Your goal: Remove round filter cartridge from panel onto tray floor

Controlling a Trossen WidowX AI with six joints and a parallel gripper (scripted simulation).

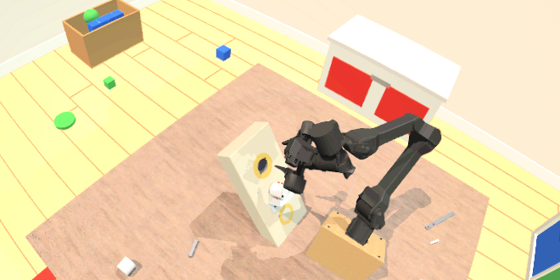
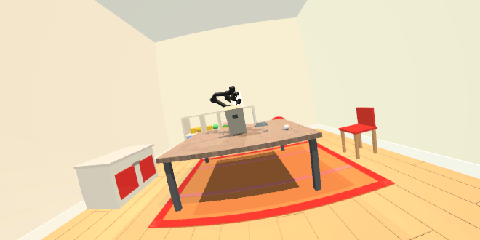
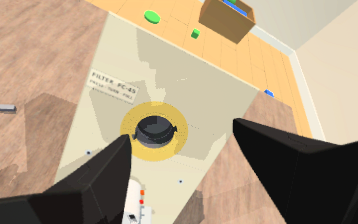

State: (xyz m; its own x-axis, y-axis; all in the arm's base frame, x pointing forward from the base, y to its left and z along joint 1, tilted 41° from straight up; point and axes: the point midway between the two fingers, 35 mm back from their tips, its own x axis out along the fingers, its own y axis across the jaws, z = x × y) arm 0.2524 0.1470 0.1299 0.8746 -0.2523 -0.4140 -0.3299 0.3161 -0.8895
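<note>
Now: gripper tip 30 mm past the white round filter cartridge and 160 mm above it. Also, from my gripper tip: grey tray 380 mm behind, 250 mm to the left, 320 mm below; cream panel 10 mm ahead, 180 mm below.
</note>
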